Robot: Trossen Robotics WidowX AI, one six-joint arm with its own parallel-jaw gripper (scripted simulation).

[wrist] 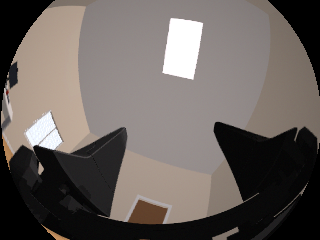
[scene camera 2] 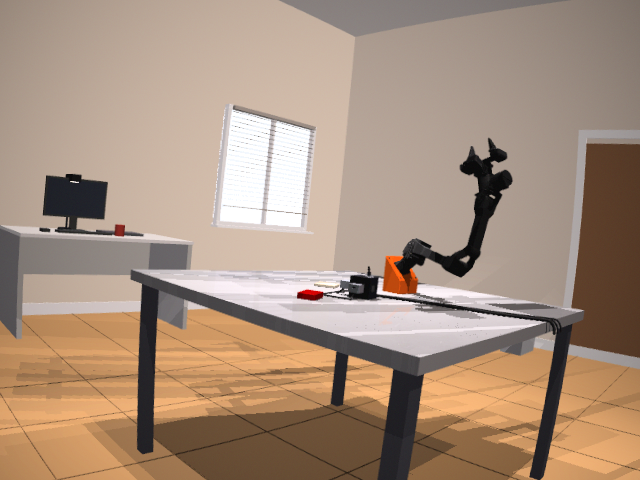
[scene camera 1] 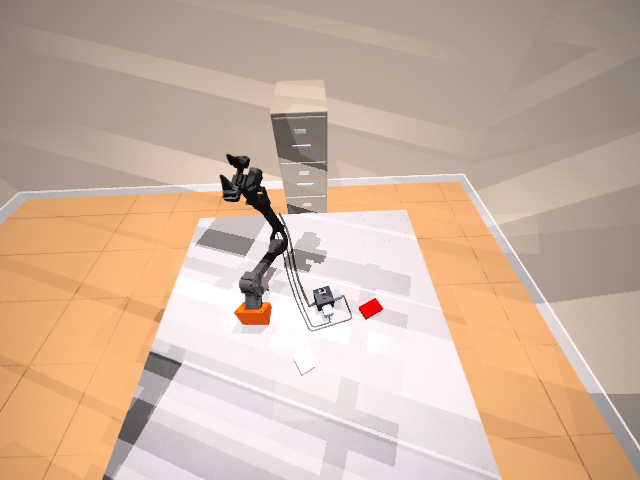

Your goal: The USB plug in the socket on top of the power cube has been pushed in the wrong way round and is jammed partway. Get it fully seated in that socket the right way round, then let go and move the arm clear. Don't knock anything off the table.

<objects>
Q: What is my gripper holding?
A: Nothing.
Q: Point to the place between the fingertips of my gripper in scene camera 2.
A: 480,142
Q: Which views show my gripper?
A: The wrist view, scene camera 2 and scene camera 1: all of them.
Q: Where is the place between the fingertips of my gripper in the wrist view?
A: At 172,129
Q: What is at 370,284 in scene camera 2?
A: A power cube.
</objects>
